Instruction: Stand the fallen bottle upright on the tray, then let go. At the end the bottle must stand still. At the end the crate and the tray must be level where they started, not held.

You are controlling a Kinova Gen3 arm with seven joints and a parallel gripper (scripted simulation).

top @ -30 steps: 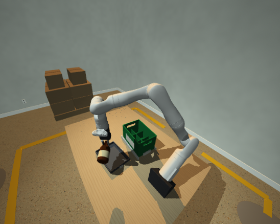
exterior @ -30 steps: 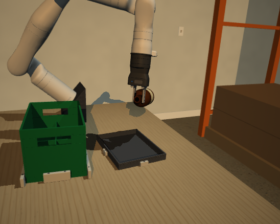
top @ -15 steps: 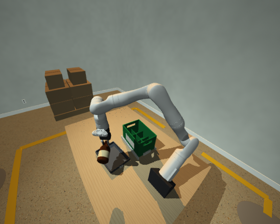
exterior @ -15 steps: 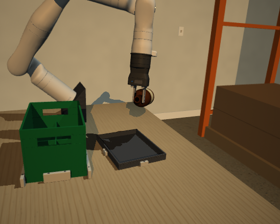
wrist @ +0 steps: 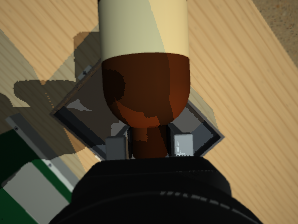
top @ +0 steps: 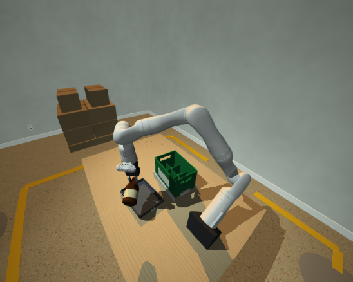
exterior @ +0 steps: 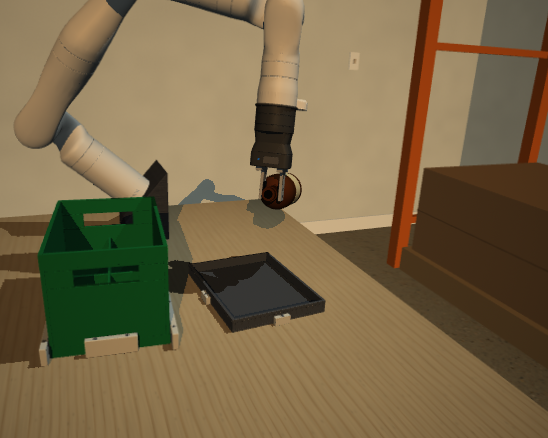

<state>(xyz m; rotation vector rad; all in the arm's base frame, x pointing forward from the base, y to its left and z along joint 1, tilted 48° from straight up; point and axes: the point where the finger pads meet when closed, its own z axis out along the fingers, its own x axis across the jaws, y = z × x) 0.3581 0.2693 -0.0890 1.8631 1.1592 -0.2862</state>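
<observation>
Now: hand 4 cm past the brown bottle, 3 cm to the right of it and 1 cm above it. Round my hand: dark tray 19 cm below, 4 cm to the right, 3 cm ahead; then green crate 31 cm to the right, 12 cm below, 4 cm ahead.
</observation>
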